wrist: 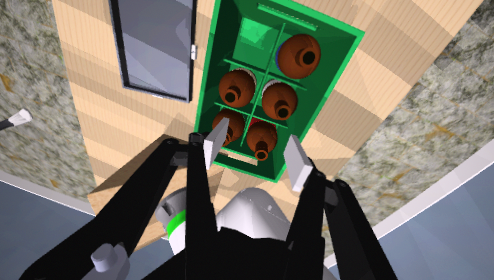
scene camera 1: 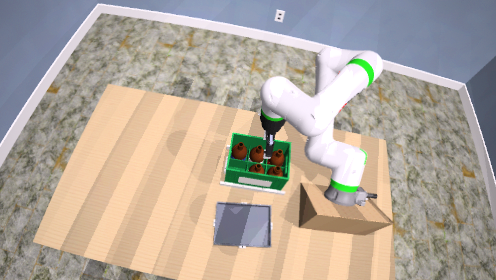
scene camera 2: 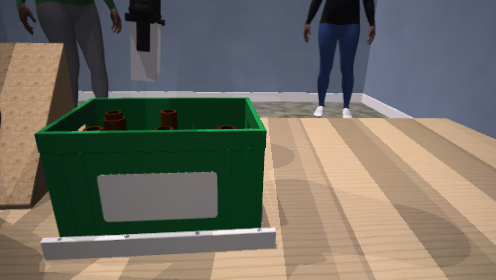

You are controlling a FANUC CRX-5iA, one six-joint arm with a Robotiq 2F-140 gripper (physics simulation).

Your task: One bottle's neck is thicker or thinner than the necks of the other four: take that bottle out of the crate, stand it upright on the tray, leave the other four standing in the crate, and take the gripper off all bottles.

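Frame: origin at the arm's base, x ahead, y left, z up, level; metres.
Where they show: gripper, fingertip midpoint: [wrist: 257,136] [scene camera 2: 147,75]; arm's base at its link origin: [wrist: 180,202] [scene camera 1: 339,198].
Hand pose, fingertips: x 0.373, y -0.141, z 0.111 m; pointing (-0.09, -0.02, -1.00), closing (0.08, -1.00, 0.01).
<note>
Things, the pixels of their top centre, and the offset from my fingertips. "spot": a spot on its surface instead.
- green crate at its top centre: [scene camera 2: 164,111] [wrist: 256,108] [scene camera 1: 260,155] 0.010 m left, 0.019 m ahead, 0.054 m down
- blue-labelled bottle at its top centre: [wrist: 308,57] [scene camera 1: 241,144] 0.037 m right, 0.108 m ahead, 0.066 m down
- end bottle at its top centre: [scene camera 2: 93,128] [wrist: 261,155] [scene camera 1: 280,151] 0.030 m right, 0.072 m back, 0.066 m down
- tray at a spot on its surface: [wrist: 157,50] [scene camera 1: 246,224] spot: 0.283 m left, 0.031 m ahead, 0.224 m down
- crate's corner compartment at a spot on its surface: [wrist: 250,42] spot: 0.063 m left, 0.109 m ahead, 0.221 m down
The green crate [scene camera 1: 231,176] [scene camera 2: 150,142] [wrist: 320,95] holds five brown bottles upright. One bottle [scene camera 1: 275,171] [scene camera 2: 115,123] [wrist: 228,125], in the tray-side row at the robot-base end, has a neck that looks thicker below its mouth; a finger partly hides it in the wrist view. The other four are a blue-labelled bottle [scene camera 1: 240,151] [wrist: 299,56], a middle bottle [scene camera 1: 258,153] [wrist: 280,101], an end bottle [scene camera 1: 277,158] [wrist: 261,139] and another middle bottle [scene camera 1: 257,169] [wrist: 237,89]. My gripper [scene camera 1: 268,156] [wrist: 257,136] is open and empty, above the crate. The tray [scene camera 1: 242,225] [wrist: 157,50] holds no bottle.
The crate's corner compartment [wrist: 250,42] beside the blue-labelled bottle is empty. White rails [scene camera 1: 252,188] [scene camera 2: 160,243] run along the crate's long sides. A brown wooden block [scene camera 1: 345,220] stands under the robot's base, right of the tray in scene camera 1.
</note>
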